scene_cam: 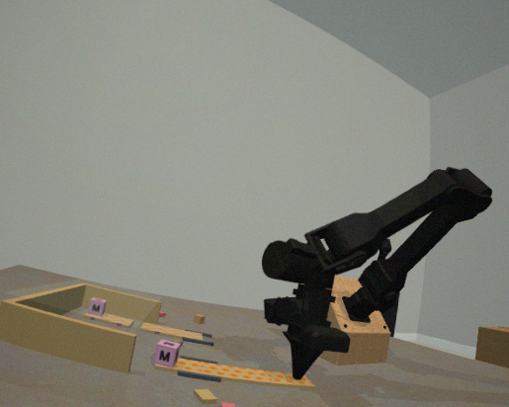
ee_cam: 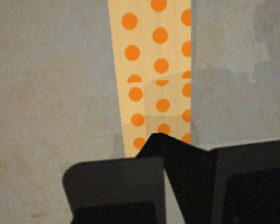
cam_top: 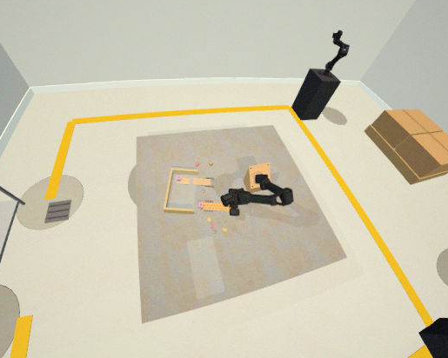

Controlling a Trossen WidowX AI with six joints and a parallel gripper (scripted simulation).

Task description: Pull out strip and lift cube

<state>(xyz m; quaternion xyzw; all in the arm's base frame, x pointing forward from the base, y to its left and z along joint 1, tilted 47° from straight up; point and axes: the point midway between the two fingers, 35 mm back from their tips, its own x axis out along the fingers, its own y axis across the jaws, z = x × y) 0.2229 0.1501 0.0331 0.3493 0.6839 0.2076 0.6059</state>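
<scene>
My gripper tip is 100 mm short of the orange dotted strip and 20 mm to the left of it.
</scene>
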